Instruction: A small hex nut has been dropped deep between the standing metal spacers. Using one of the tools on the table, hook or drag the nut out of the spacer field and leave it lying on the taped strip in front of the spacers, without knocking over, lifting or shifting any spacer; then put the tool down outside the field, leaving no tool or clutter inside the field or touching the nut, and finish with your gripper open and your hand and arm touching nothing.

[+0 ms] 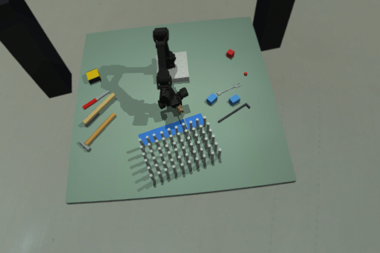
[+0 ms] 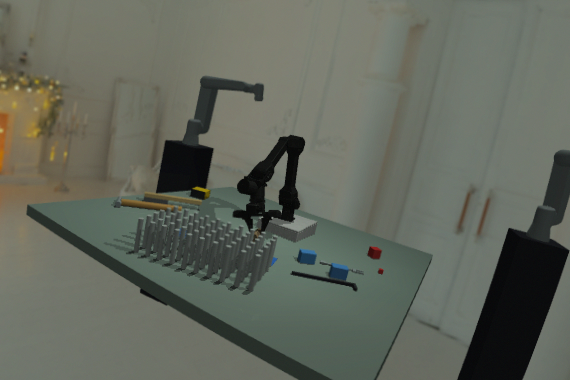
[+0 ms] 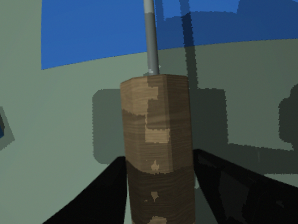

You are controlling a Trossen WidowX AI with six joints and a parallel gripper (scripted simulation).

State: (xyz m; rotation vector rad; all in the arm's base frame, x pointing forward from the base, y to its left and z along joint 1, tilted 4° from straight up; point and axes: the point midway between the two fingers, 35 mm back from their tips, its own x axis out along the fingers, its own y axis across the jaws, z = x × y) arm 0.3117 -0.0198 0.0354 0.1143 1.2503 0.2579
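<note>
My gripper tip is now 12 cm short of the blue taped strip, 7 cm to the left of it and 4 cm above it. Round my gripper tip: small red ball (15 cm behind, 49 cm to the left, 3 cm below); then small wrench (6 cm behind, 34 cm to the left, 3 cm below); then hex nut (28 cm ahead, 2 cm to the left, 3 cm below).
</note>
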